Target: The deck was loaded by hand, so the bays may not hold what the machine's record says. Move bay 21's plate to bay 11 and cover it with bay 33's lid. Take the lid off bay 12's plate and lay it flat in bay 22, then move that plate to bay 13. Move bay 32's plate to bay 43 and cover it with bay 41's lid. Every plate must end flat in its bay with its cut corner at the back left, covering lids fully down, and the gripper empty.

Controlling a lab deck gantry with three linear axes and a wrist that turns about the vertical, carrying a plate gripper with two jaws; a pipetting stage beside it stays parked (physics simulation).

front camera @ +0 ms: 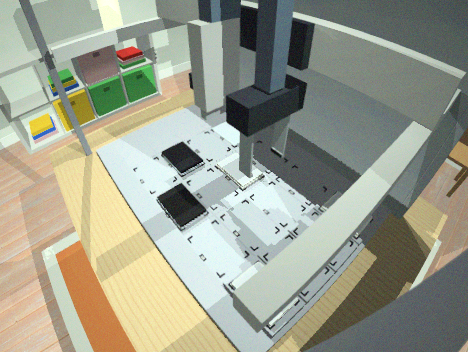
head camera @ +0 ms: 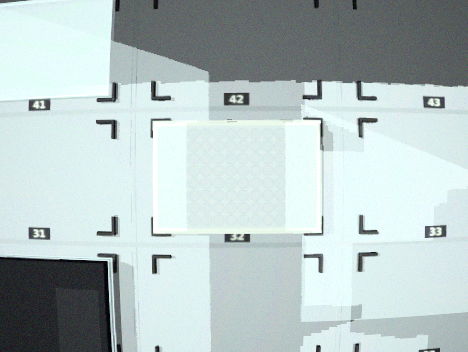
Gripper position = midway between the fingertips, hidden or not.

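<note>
From the front camera, I can see my gripper [front camera: 262, 163], and there's a dark lid [front camera: 179, 202] in that view too. The head camera shows me a thin white lid [head camera: 57, 57], plus a dark lid [head camera: 53, 297].
</note>
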